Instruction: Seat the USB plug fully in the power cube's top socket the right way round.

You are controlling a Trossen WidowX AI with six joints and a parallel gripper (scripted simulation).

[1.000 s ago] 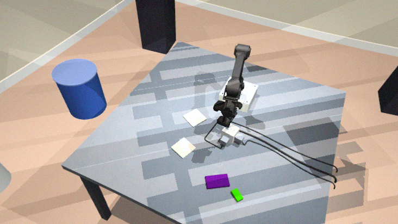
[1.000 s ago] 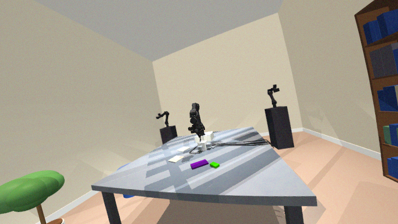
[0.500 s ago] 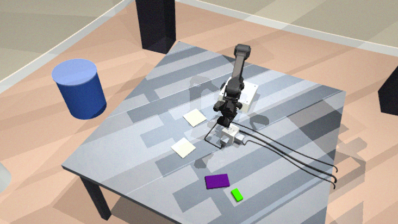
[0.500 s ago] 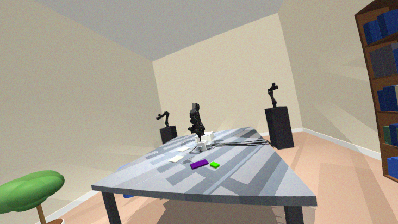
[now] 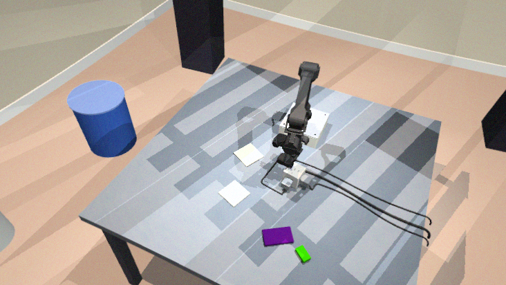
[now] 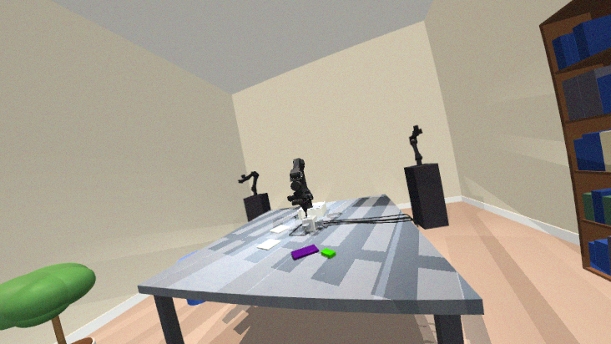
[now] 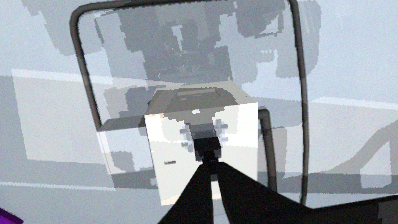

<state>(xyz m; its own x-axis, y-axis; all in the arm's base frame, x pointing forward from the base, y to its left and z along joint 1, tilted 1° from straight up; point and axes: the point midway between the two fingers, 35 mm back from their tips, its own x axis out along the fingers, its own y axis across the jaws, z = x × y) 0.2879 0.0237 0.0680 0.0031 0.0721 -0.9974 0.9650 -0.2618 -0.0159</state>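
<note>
My gripper tip is 2 cm above the USB plug. From my gripper tip the other things lie so: purple block 31 cm ahead, 11 cm below, 2 cm to the left; then green block 35 cm ahead, 14 cm to the left, 11 cm below.
</note>
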